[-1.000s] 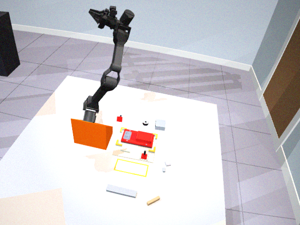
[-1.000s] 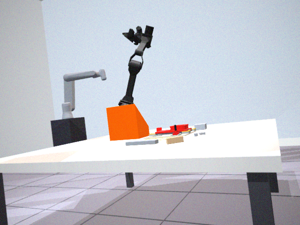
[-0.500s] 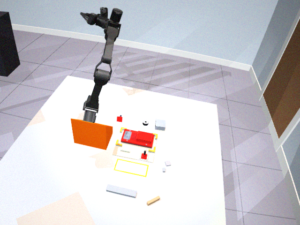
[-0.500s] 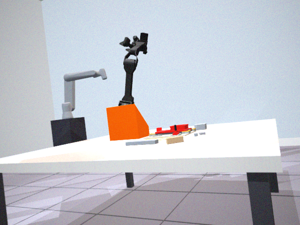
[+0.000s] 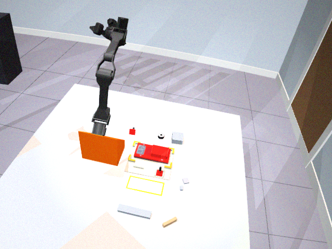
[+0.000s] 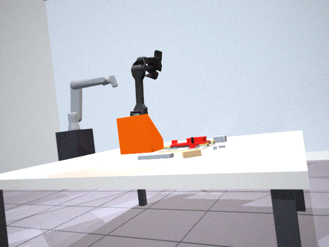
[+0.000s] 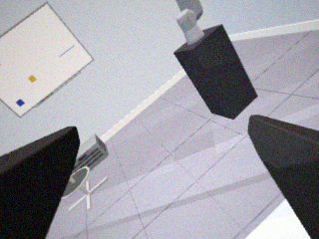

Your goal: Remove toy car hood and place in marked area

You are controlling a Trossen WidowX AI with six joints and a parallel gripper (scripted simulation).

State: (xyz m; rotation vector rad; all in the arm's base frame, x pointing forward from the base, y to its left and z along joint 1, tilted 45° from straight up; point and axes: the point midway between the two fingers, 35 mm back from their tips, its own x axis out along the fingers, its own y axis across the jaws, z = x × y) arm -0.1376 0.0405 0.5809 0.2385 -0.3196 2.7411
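The hood is 510 mm below my gripper tip, 480 mm ahead of it and 380 mm to the right of it. From my gripper tip the other things lie so: grey bar (770 mm to the right, 550 mm below, 410 mm ahead); wooden block (800 mm to the right, 580 mm ahead, 540 mm below); grey block (580 mm ahead, 540 mm below, 230 mm to the right).
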